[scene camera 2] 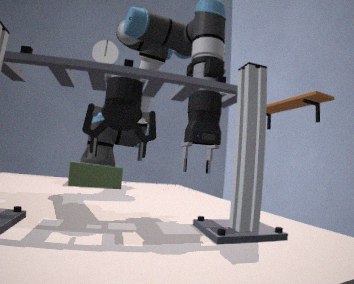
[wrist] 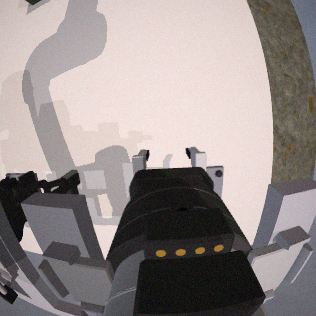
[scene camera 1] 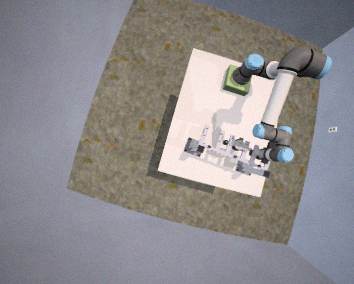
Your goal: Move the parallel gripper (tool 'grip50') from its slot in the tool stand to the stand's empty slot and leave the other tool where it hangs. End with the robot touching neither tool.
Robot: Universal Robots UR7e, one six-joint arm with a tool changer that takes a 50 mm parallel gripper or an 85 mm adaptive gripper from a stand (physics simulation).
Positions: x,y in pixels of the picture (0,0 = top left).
An adaptive gripper (scene camera 2: 122,109) is 0.50 m from the lens. A parallel gripper (scene camera 2: 204,106): 0.51 m from the lens. A tool stand (scene camera 2: 243,226) is 0.44 m from the lens. The marked spots on the tool stand and the adaptive gripper are 0.32 m apart.
